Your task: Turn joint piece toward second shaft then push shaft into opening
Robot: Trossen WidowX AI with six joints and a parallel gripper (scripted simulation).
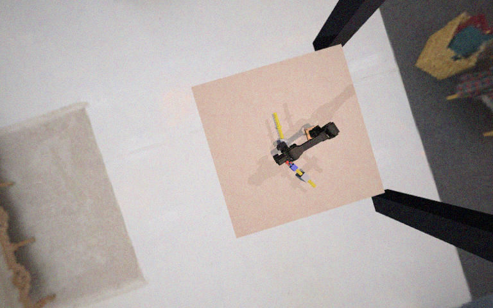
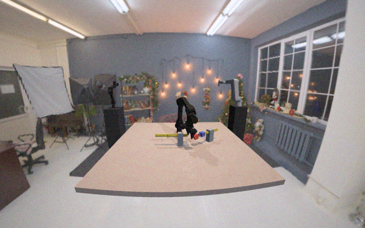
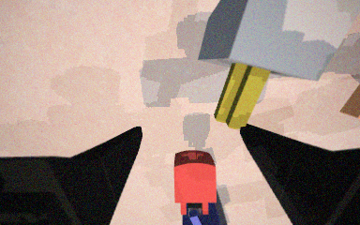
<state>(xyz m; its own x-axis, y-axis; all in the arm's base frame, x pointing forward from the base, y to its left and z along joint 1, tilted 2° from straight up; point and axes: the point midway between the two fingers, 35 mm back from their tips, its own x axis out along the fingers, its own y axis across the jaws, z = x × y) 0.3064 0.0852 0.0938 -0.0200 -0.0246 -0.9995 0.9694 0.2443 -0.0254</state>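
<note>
Now: gripper tip 60 mm to the right of the red joint piece and 20 mm past it.
</note>
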